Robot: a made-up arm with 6 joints.
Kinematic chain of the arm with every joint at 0, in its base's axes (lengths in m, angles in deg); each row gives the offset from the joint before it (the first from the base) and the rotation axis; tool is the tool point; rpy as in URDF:
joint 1: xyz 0 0 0.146 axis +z
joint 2: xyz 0 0 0 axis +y
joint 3: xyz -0.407 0 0.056 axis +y
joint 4: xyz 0.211 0 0.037 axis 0.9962 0 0.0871
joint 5: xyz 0 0 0 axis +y
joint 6: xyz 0.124 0 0.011 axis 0.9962 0 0.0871
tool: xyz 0 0 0 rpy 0 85 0
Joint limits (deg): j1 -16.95..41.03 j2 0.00..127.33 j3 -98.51..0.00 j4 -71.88..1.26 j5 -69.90..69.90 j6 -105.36..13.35
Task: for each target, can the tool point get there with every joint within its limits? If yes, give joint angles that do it. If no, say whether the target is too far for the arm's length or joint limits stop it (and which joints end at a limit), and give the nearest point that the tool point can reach.
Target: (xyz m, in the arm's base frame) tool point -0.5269 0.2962 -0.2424
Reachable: no: joint limits stop it (at a limit: joint 1, joint 2, joint 3, joint 4, joint 5) | nearest point -0.1361 0.0442 0.1264 | short by 0.593 m
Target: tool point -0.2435 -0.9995 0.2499
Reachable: no: too far | nearest point -0.2662 -0.3789 0.4554 | short by 0.654 m
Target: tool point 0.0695 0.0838 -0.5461
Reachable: no: joint limits stop it (at a limit: joint 1, joint 2) | nearest point 0.1709 0.1524 0.1028 | short by 0.660 m
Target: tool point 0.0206 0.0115 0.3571
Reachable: yes | joints 29.69 33.28 -15.54 -4.62 1.26 -71.49
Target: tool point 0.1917 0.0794 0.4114
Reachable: yes | joints -4.74 73.15 -25.19 -62.96 -58.81 -71.71
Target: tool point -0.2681 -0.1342 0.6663
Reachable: yes | joints 33.03 20.44 -84.48 -41.19 -24.11 -25.92
